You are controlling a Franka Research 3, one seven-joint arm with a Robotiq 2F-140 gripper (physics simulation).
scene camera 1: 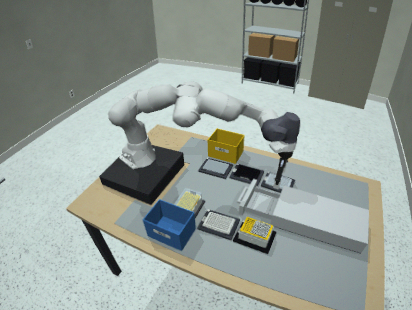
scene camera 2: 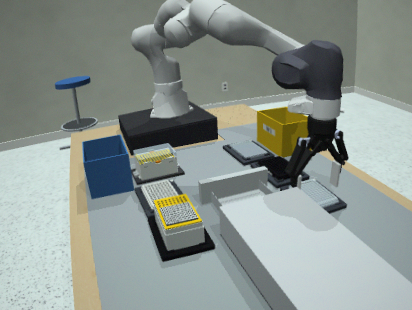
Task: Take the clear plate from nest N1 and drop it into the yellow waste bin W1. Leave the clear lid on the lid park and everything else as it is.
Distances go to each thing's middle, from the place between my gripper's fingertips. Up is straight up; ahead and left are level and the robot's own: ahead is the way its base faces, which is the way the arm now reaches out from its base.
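Scene:
There is the yellow-topped rack (scene camera 2: 180,225), which I see 2 cm above my hand, 4 cm ahead of it and 38 cm to the right of it.

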